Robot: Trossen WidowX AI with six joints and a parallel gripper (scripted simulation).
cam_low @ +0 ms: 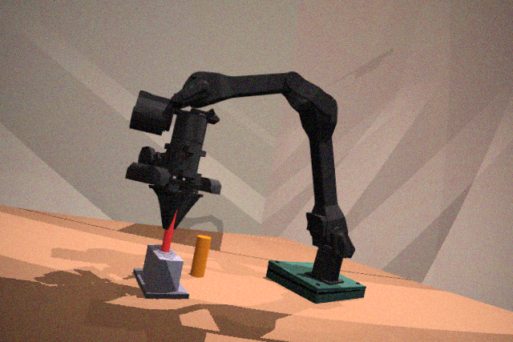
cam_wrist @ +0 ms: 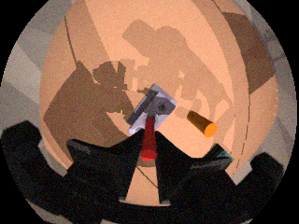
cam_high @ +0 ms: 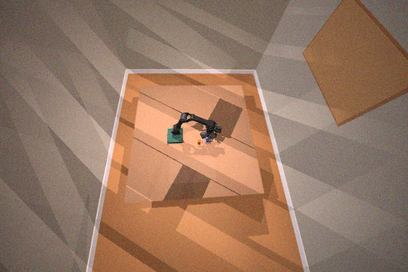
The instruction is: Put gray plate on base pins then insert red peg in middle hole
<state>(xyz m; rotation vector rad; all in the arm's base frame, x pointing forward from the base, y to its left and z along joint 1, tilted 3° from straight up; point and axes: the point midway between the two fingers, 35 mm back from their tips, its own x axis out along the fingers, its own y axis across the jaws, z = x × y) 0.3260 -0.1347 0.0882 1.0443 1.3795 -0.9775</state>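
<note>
My gripper tip is right at the red peg. The rest, counted from my gripper tip: orange cylinder 11 cm behind, 6 cm below, 3 cm to the right; then gray plate 5 cm below.
</note>
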